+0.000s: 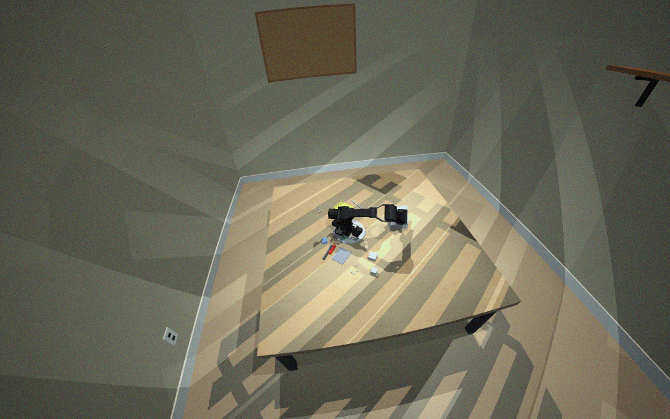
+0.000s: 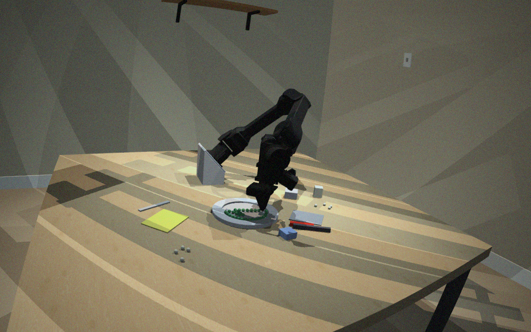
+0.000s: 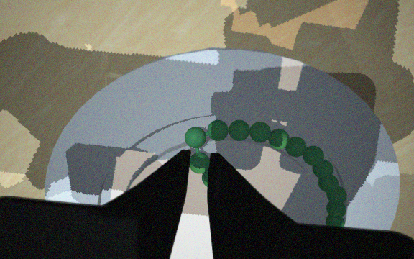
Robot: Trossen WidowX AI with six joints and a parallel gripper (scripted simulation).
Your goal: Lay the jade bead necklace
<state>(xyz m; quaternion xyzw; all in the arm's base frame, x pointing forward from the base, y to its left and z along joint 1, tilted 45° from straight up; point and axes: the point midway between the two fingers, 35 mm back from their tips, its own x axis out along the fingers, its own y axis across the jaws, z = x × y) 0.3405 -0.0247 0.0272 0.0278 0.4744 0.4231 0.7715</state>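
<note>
Now: the round grey bead board 30 mm behind my gripper tip, 50 mm to the right of it and 10 mm below it. The rest, counted from my gripper tip: grey plate (70 mm ahead, 120 mm to the left, 20 mm below); blue block (140 mm ahead, 10 mm to the right, 10 mm below); red and black pen (130 mm ahead, 70 mm to the left, 10 mm below).
</note>
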